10 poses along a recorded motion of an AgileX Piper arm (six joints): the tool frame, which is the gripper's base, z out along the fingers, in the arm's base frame.
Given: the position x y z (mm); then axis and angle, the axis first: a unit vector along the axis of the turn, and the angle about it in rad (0 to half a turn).
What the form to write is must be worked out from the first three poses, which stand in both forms.
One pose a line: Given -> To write
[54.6 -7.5 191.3 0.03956 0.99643 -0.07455 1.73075] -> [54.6 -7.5 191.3 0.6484 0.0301 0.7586 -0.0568]
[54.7 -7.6 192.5 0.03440 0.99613 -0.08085 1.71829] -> [54.7 -7.6 192.5 0.6531 0.0261 0.7544 -0.0612]
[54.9 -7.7 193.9 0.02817 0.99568 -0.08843 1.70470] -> [54.9 -7.7 193.9 0.6582 0.0212 0.7496 -0.0666]
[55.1 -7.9 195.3 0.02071 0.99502 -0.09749 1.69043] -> [55.1 -7.9 195.3 0.6636 0.0155 0.7444 -0.0729]
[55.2 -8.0 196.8 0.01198 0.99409 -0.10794 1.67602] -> [55.2 -8.0 196.8 0.6689 0.0089 0.7389 -0.0802]
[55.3 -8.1 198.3 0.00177 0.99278 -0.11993 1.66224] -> [55.3 -8.1 198.3 0.6740 0.0013 0.7334 -0.0886]
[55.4 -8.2 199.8 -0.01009 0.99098 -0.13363 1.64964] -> [55.4 -8.2 199.8 0.6787 -0.0074 0.7278 -0.0981]
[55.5 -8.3 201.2 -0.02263 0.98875 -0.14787 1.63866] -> [55.5 -8.3 201.2 0.6827 -0.0165 0.7225 -0.1080]
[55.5 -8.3 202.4 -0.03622 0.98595 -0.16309 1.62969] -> [55.5 -8.3 202.4 0.6860 -0.0264 0.7174 -0.1187]
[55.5 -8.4 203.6 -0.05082 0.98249 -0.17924 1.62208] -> [55.5 -8.4 203.6 0.6887 -0.0368 0.7123 -0.1299]
